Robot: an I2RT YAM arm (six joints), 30 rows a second.
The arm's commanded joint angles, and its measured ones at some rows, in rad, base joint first. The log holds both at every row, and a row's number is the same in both.
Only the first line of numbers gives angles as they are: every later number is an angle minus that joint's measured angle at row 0.
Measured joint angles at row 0:
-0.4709 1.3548 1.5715 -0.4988 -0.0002 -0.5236
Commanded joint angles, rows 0 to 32:
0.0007 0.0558 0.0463 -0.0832 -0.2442 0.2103
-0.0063 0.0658 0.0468 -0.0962 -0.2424 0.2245
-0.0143 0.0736 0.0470 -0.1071 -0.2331 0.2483
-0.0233 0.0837 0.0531 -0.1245 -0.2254 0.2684
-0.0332 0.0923 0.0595 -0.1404 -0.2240 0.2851
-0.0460 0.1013 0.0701 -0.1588 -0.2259 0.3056
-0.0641 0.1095 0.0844 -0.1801 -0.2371 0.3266
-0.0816 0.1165 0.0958 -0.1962 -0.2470 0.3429
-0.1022 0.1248 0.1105 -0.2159 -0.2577 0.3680
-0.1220 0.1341 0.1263 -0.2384 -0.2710 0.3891
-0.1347 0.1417 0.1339 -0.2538 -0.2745 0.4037
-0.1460 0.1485 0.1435 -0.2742 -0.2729 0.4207
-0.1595 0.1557 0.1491 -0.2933 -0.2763 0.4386
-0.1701 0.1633 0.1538 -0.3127 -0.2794 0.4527
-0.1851 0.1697 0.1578 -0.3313 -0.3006 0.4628
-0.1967 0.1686 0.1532 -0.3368 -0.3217 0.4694
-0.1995 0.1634 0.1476 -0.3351 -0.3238 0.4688
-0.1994 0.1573 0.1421 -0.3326 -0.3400 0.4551
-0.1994 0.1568 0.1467 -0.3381 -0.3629 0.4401
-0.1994 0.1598 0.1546 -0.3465 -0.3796 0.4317
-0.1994 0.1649 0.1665 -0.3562 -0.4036 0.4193
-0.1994 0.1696 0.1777 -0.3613 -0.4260 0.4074
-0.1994 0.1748 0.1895 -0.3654 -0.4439 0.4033
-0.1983 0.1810 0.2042 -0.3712 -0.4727 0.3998
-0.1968 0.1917 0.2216 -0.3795 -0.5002 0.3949
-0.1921 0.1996 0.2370 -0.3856 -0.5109 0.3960
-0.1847 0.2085 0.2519 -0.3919 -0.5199 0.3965
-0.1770 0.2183 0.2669 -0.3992 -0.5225 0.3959
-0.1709 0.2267 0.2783 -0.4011 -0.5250 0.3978
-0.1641 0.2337 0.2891 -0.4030 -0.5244 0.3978
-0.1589 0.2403 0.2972 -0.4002 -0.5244 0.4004
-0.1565 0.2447 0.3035 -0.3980 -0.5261 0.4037
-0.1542 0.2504 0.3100 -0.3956 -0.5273 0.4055
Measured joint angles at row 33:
-0.1774 0.2503 0.2594 -0.3734 -0.4417 0.3399
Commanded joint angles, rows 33 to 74:
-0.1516 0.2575 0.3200 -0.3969 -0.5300 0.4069
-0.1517 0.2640 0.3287 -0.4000 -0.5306 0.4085
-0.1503 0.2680 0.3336 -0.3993 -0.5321 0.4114
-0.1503 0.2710 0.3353 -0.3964 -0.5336 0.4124
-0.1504 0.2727 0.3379 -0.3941 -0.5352 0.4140
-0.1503 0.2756 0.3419 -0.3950 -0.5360 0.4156
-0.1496 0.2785 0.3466 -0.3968 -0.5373 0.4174
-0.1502 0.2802 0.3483 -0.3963 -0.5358 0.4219
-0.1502 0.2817 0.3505 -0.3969 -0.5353 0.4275
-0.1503 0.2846 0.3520 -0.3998 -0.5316 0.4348
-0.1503 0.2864 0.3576 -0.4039 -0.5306 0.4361
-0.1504 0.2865 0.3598 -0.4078 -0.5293 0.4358
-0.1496 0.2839 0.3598 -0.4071 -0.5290 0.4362
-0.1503 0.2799 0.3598 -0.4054 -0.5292 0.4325
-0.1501 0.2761 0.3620 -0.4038 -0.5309 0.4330
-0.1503 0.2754 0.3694 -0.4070 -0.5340 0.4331
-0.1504 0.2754 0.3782 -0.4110 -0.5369 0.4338
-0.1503 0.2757 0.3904 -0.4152 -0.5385 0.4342
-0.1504 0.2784 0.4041 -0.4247 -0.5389 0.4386
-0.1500 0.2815 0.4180 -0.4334 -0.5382 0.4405
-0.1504 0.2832 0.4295 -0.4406 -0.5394 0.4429
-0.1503 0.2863 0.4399 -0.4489 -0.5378 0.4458
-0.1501 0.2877 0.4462 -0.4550 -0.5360 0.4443
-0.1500 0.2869 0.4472 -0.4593 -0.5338 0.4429
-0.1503 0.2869 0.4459 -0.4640 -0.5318 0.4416
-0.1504 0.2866 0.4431 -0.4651 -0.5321 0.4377
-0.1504 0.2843 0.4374 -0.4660 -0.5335 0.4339
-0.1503 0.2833 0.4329 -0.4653 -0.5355 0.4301
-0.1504 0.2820 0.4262 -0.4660 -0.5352 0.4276
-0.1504 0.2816 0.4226 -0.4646 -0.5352 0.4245
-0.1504 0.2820 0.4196 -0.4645 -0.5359 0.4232
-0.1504 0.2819 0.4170 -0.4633 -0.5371 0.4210
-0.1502 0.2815 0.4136 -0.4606 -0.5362 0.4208
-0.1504 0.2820 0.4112 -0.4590 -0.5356 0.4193
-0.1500 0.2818 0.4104 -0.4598 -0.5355 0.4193
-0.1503 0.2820 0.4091 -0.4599 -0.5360 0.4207
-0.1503 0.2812 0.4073 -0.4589 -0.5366 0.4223
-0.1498 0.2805 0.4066 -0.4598 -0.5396 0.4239
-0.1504 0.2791 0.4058 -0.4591 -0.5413 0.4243
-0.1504 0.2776 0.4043 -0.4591 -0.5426 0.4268
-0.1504 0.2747 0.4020 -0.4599 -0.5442 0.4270
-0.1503 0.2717 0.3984 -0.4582 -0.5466 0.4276
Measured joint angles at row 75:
-0.1492 0.2926 0.4032 -0.4833 -0.5146 0.4261
